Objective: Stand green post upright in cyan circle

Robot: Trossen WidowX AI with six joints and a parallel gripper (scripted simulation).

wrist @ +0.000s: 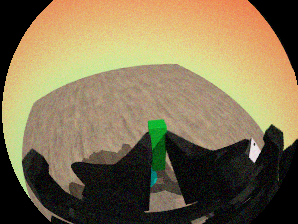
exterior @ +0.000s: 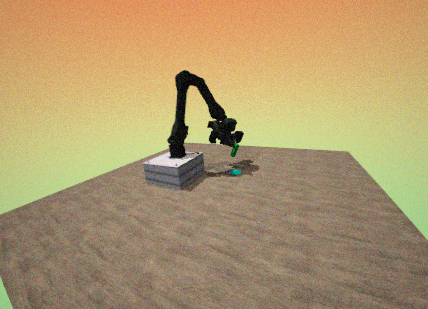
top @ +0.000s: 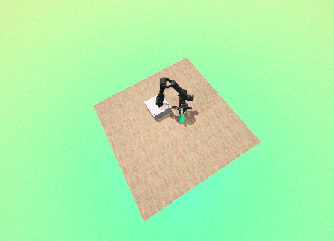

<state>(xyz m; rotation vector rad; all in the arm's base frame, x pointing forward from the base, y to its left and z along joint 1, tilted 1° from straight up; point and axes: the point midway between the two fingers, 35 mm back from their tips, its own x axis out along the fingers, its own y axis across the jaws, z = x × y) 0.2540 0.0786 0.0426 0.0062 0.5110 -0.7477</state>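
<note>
Now: the cyan circle 13 cm below my gripper tip, 2 cm to the left of it and 1 cm behind it. The rest, counted from my gripper tip: green post 2 cm below, 1 cm behind.
</note>
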